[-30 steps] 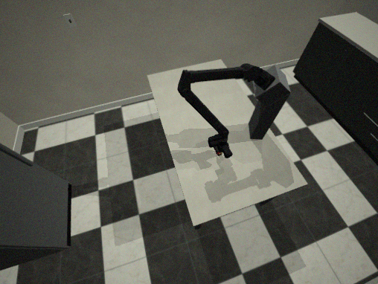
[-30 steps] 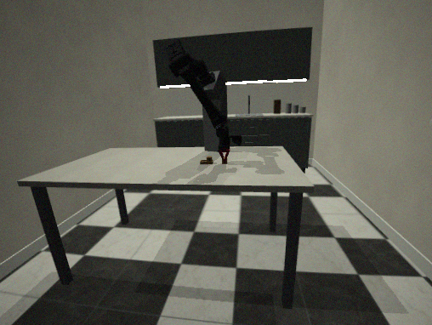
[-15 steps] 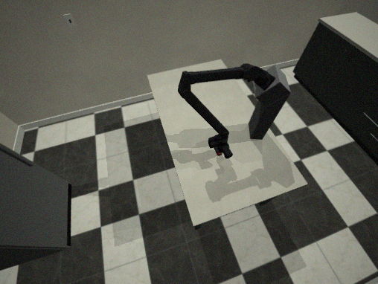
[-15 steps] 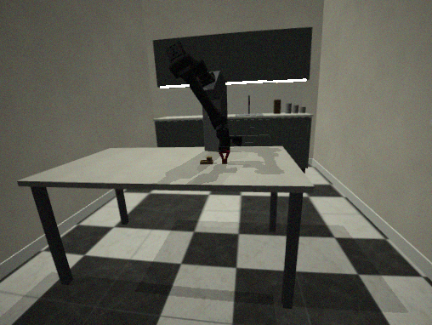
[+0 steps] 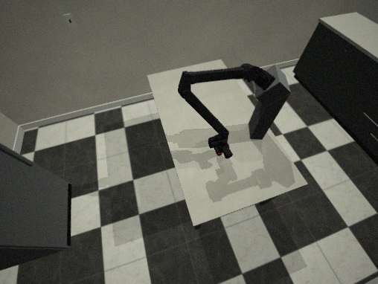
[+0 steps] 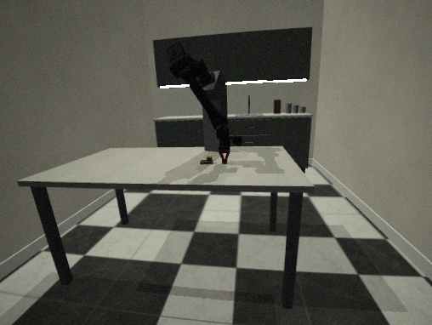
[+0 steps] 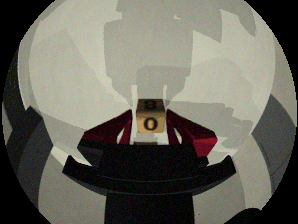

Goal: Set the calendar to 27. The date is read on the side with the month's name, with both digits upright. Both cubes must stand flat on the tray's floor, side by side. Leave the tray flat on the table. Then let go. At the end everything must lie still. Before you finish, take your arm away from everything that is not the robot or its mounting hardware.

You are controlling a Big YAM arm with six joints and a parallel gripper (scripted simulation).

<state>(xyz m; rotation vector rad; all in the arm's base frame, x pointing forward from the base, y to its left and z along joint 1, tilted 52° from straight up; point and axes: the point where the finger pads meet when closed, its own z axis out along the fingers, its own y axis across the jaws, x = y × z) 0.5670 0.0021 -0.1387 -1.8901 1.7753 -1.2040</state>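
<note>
My hand is 20 mm past the wooden tray, 110 mm to the left of it and 10 mm above it.
</note>
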